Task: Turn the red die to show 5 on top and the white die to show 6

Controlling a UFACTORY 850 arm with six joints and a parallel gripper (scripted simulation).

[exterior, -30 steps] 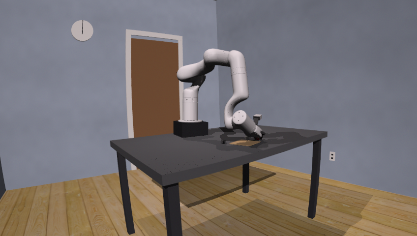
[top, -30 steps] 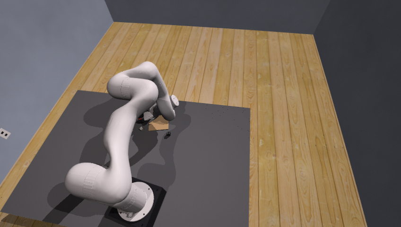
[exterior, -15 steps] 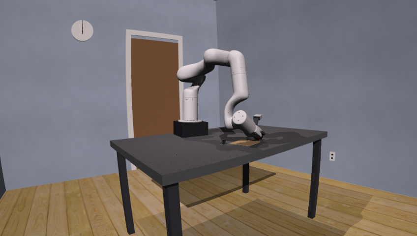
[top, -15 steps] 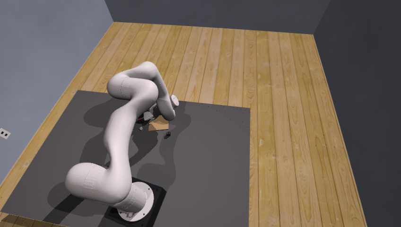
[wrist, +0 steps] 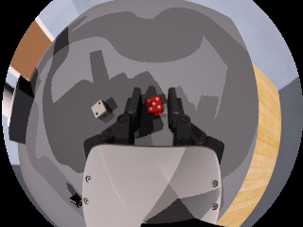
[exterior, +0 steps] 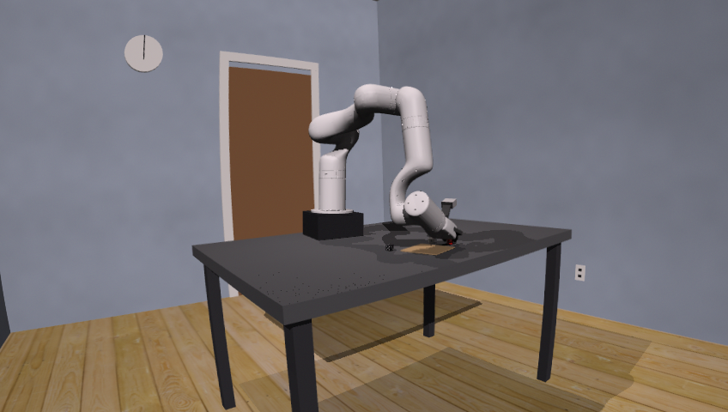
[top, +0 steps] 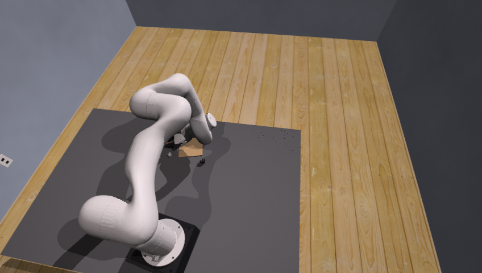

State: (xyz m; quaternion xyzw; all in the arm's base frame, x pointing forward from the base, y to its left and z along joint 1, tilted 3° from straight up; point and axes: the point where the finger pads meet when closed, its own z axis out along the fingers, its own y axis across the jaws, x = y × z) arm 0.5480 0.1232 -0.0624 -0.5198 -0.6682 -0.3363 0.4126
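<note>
My hand is 1 cm to the right of the red die and 2 cm above it. Also, from my hand: tan mat: 12 cm to the right, 3 cm below; then white die: 7 cm behind, 2 cm to the right, 2 cm below; then black die: 10 cm behind, 21 cm to the right, 2 cm below.
</note>
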